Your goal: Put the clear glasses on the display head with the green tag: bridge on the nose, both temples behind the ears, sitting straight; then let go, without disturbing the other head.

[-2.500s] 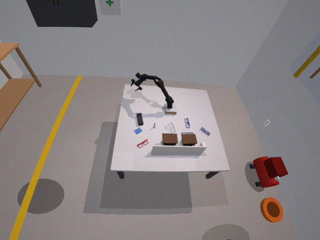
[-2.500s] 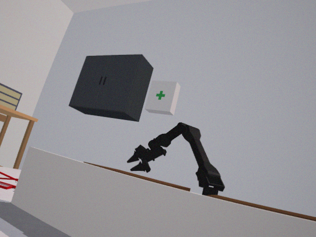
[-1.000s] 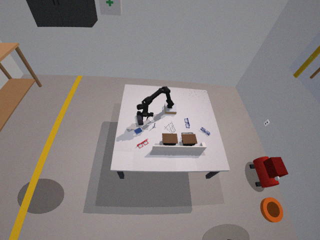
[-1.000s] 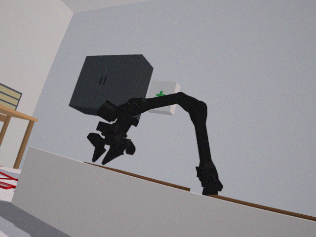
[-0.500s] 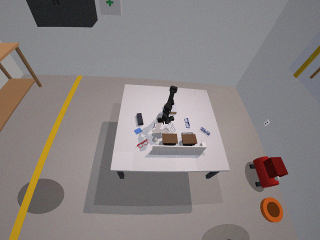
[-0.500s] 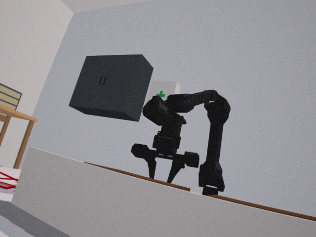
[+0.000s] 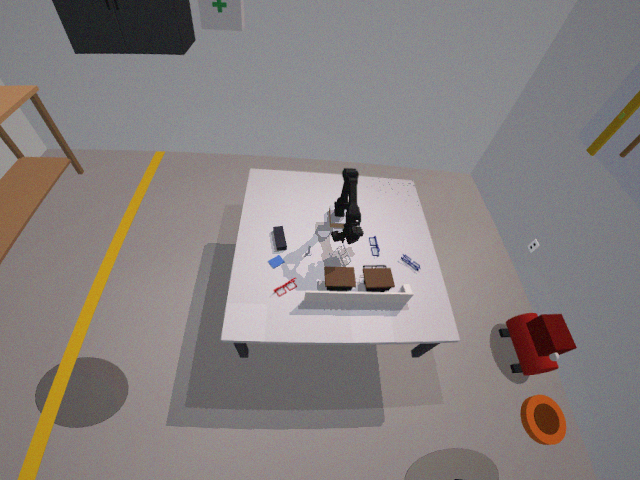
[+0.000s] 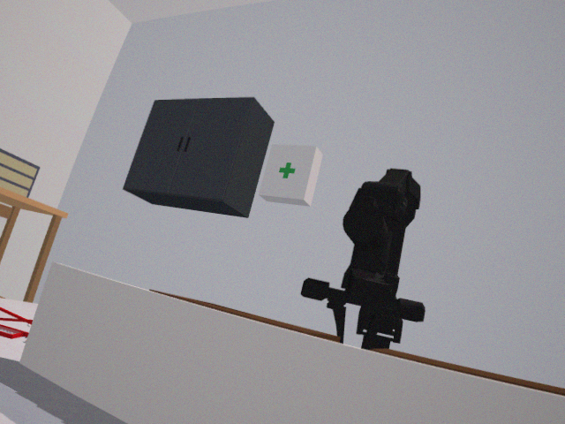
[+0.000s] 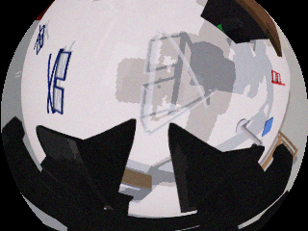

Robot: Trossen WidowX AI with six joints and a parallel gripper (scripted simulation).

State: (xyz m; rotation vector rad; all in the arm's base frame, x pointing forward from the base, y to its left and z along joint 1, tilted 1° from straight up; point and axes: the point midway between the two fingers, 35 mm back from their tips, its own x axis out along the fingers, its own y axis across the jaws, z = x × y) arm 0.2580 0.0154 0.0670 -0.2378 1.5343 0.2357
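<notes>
My gripper tip is 21 cm to the left of the grey piece, 5 cm above it and 4 cm short of it. The rest, counted from my gripper tip: black case 40 cm to the right, 6 cm below, 5 cm behind; white panel 35 cm ahead, 6 cm to the left, 2 cm below; display head 23 cm ahead, 5 cm to the right, 2 cm below.
</notes>
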